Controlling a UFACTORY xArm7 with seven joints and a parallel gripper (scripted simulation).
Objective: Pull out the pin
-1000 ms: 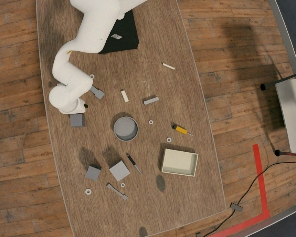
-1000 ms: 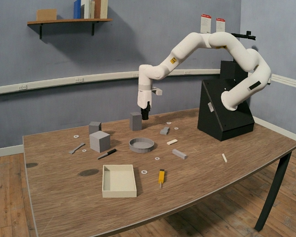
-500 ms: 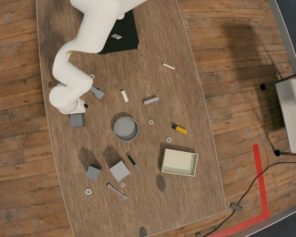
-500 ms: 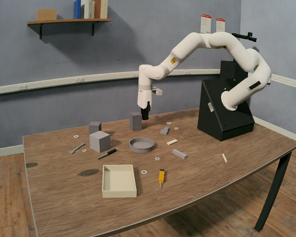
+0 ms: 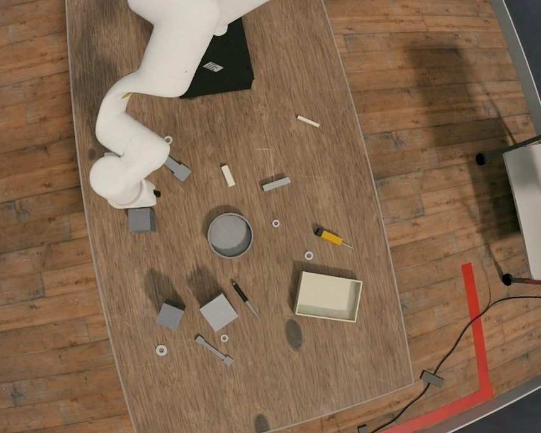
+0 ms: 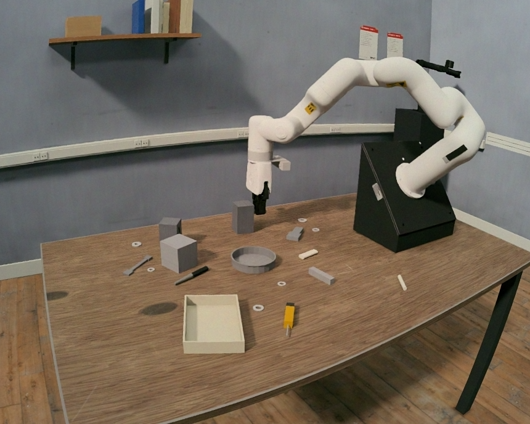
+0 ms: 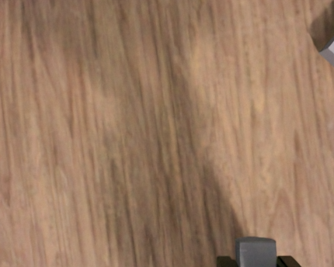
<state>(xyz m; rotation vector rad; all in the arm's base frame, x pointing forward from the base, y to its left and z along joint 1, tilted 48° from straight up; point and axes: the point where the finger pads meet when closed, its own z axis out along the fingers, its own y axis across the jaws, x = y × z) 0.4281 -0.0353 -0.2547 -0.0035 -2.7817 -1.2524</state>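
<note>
Now: hand 5 cm short of the tall grey block and 2 cm above it. From my hand the other things lie so: grey pin (1 cm below, 1 cm ahead); then round grey dish (22 cm to the left, 11 cm ahead, 6 cm below); then white cylinder (23 cm to the left, 7 cm below, 5 cm behind).
</note>
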